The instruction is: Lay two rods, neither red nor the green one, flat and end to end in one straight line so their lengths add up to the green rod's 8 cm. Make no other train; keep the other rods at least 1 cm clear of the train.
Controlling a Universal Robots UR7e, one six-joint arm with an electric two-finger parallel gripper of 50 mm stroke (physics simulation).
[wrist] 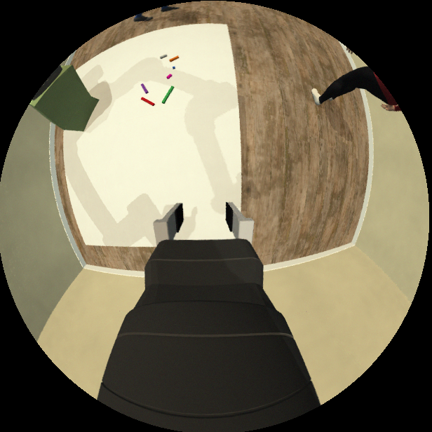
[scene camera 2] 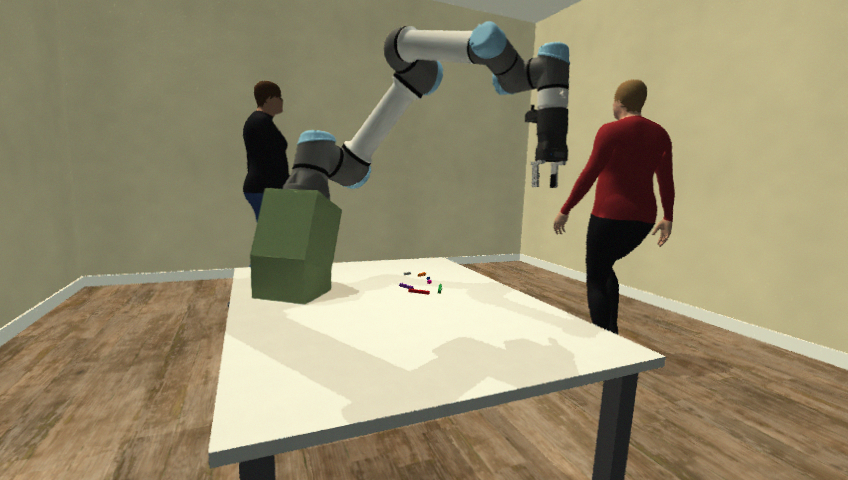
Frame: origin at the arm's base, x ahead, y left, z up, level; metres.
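Seen in the pictures: gripper, fingertip midpoint: [scene camera 2: 544, 187]; arm's base, origin of the base link: [scene camera 2: 305, 199].
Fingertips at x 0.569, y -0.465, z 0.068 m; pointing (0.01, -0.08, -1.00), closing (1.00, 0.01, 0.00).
Note:
Offsets run from my fingertips to a thing's middle. Level surfaces: height alone.
My gripper [scene camera 2: 544, 176] [wrist: 204, 211] is open and empty, high above the table. The green rod {dy +0.334, dx -0.144, dz -0.354 m} [scene camera 2: 439, 288] [wrist: 168, 95] lies apart from the red rod {dy +0.318, dx -0.224, dz -0.354 m} [scene camera 2: 418, 291] [wrist: 148, 101]. A purple rod {dy +0.388, dx -0.246, dz -0.354 m} [scene camera 2: 405, 286] [wrist: 144, 88] lies near the red rod, with a gap between them in the wrist view. A short magenta rod {dy +0.428, dx -0.146, dz -0.354 m} [scene camera 2: 429, 281] [wrist: 169, 76] lies beyond the green rod, with a tiny blue piece {dy +0.476, dx -0.133, dz -0.354 m} [scene camera 2: 427, 277] [wrist: 174, 67] behind it. An orange rod {dy +0.535, dx -0.138, dz -0.354 m} [scene camera 2: 421, 274] [wrist: 174, 58] and a grey rod {dy +0.564, dx -0.187, dz -0.354 m} [scene camera 2: 407, 273] [wrist: 163, 56] lie farther back, side by side and apart.
The white table {dz -0.359 m} [scene camera 2: 357, 368] [wrist: 125, 165] carries all the rods. A green block-shaped pedestal [scene camera 2: 291, 249] [wrist: 70, 102] stands under the arm's base. A person in red [scene camera 2: 627, 166] stands right of the table, and a person in black [scene camera 2: 264, 148] stands behind the pedestal.

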